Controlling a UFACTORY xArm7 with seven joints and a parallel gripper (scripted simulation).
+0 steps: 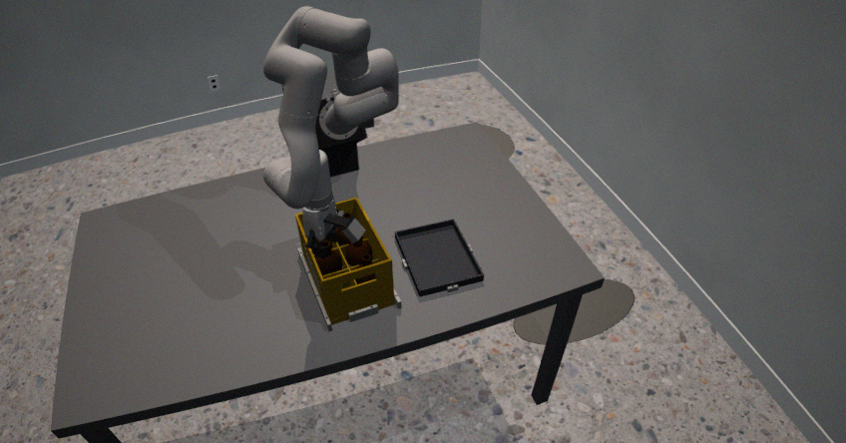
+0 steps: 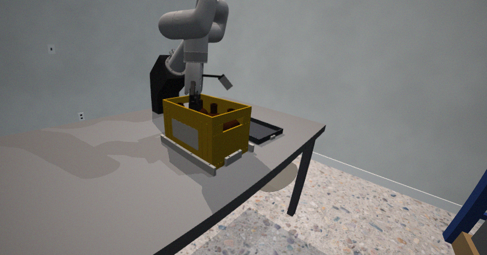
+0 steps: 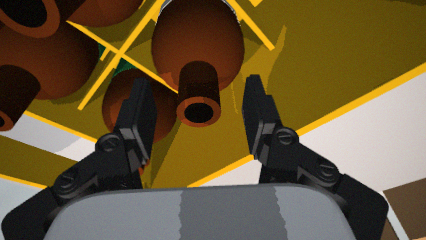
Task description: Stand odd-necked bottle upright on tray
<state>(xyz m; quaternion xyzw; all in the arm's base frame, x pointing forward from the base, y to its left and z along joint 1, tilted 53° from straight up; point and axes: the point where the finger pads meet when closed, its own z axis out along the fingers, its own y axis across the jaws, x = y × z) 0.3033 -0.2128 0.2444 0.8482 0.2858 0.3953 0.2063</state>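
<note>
My gripper is now 10 mm short of the yellow crate, 40 mm to the right of it and 80 mm above it. The rest, counted from my hand: black tray: 100 mm ahead, 300 mm to the left, 150 mm below.
</note>
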